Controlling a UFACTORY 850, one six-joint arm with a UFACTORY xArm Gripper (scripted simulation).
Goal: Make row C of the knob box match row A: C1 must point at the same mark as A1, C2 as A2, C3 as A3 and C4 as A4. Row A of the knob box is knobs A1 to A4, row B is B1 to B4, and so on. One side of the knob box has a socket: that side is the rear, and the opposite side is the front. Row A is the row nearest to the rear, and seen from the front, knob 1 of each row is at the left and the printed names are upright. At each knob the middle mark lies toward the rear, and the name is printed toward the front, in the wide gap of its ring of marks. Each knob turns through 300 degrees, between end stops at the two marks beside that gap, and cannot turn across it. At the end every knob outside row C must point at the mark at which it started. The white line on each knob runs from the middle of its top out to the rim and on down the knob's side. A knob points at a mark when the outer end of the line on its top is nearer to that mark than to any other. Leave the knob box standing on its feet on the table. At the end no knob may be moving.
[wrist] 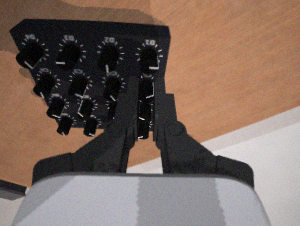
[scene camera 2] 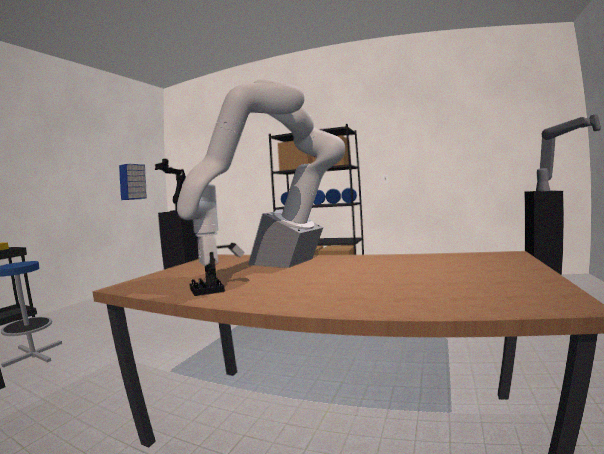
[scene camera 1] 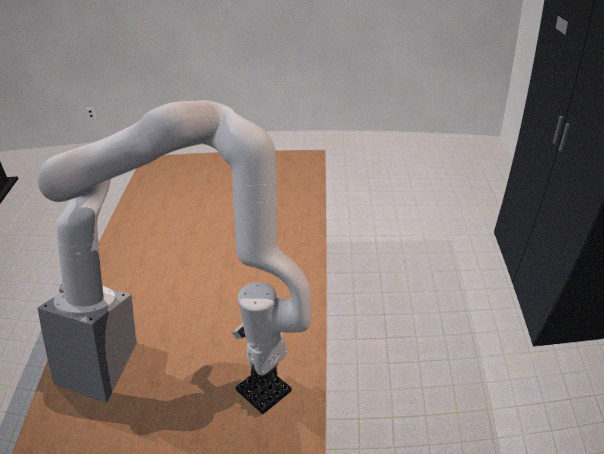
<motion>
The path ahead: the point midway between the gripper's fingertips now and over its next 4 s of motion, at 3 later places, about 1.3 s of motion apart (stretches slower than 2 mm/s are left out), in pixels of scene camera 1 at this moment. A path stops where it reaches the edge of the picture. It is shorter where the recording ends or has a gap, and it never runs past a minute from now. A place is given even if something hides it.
My gripper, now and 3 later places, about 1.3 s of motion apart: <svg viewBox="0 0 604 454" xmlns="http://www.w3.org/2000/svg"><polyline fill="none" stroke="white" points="270,374 268,367 268,366 267,365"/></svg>
</motion>
